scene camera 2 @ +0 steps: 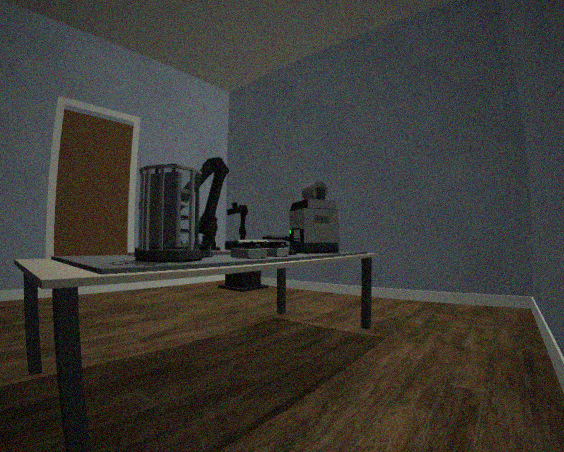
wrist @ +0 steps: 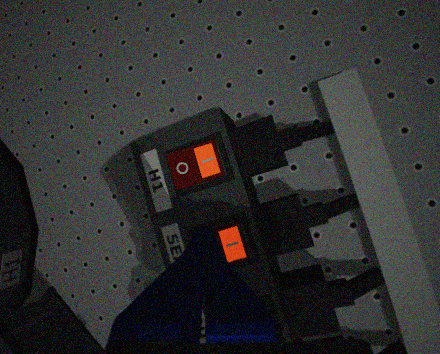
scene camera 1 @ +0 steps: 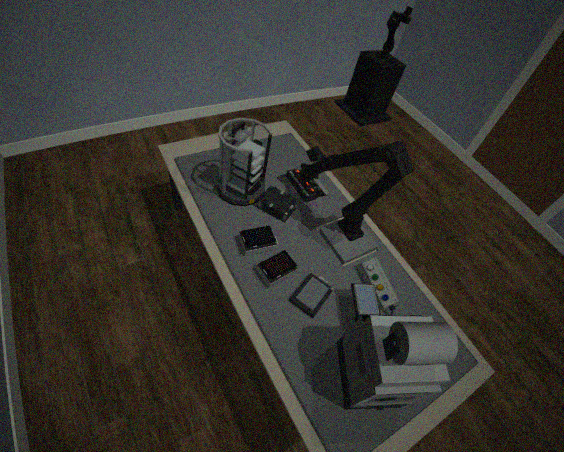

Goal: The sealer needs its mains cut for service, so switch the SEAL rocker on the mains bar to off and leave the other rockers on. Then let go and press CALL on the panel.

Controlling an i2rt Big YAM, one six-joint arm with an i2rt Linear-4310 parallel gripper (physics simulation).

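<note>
The dark mains bar [scene camera 1: 312, 190] [wrist: 208, 198] lies on the perforated mat beside the arm. In the wrist view its H1 rocker [wrist: 195, 165] shows the orange "I" half lit. The SEAL rocker [wrist: 232, 243] below it also shows its orange "I" half lit; its "O" half is hidden under my fingers. My gripper [wrist: 205, 234] [scene camera 1: 301, 172] is shut on nothing, and its joined tips sit over the left half of the SEAL rocker. The third rocker is hidden under the gripper. The button panel [scene camera 1: 379, 282] with green, yellow and blue buttons lies beyond the arm's base. In scene camera 2 the gripper is hidden.
Black plugs [wrist: 257, 147] run from the bar to a white strip [wrist: 359, 158]. A round wire rack [scene camera 1: 244, 159] [scene camera 2: 165, 211] stands left of the bar. Two dark trays [scene camera 1: 258, 238] [scene camera 1: 277, 265], a square frame [scene camera 1: 301, 303] and a large grey machine [scene camera 1: 406, 359] also stand on the table.
</note>
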